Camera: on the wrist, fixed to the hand. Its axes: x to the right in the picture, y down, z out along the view.
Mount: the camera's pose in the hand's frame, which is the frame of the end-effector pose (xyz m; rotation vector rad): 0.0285 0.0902 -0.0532 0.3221 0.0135 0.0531
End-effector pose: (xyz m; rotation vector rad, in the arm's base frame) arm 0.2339 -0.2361 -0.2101 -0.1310 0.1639 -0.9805
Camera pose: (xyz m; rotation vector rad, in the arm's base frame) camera 0.3124 -0.2122 -0.2811 0.1744 0.0202 -0.9428
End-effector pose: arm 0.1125 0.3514 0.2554 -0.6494 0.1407 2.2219
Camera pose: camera 0.0526 0.2937 0.1857 -0.4870 0.5161 2.1797
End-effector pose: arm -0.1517 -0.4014 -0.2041 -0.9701 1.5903 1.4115
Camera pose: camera -0.2490 -0.4474 -0.1903 -0.7522 1.7967 1.1378
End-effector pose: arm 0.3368 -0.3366 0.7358 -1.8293 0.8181 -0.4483
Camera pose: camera 0.2933 -0.4130 0.6722 -1.5053 0.7541 -0.5265
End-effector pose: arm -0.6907 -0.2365 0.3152 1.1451 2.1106 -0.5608
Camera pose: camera -0.6438 -0.1392 0.3261 1.3787 2.0428 -0.8938
